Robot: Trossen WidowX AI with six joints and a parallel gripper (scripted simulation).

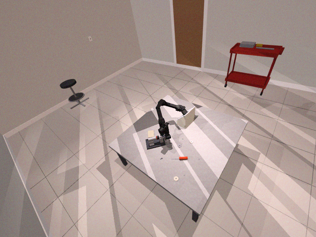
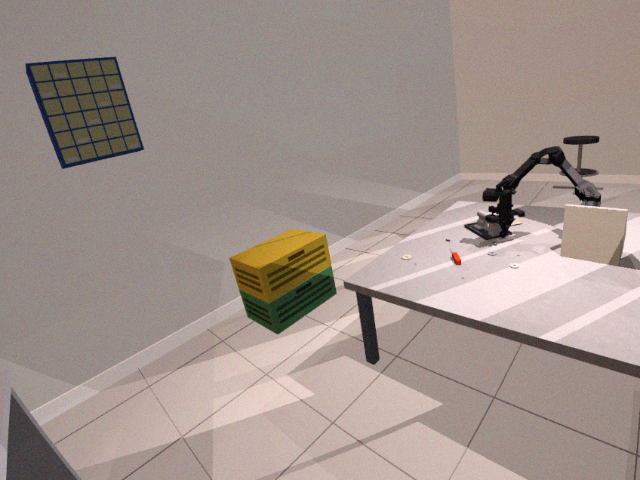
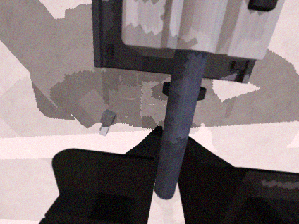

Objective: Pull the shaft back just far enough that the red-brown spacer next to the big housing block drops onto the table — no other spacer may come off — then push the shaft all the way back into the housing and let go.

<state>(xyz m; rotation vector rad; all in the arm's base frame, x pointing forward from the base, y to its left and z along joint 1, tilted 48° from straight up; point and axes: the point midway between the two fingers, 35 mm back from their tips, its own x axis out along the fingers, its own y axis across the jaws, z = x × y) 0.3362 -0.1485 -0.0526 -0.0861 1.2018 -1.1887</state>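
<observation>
My gripper tip is 40 mm short of the dark grey shaft, 30 mm to the left of it and 30 mm below it. Also, from my gripper tip: red-brown spacer (100 mm ahead, 90 mm to the right, 30 mm above); dark spacer ring (80 mm ahead, 70 mm to the right, 30 mm above); card (40 mm ahead, 240 mm to the right, 40 mm below).
</observation>
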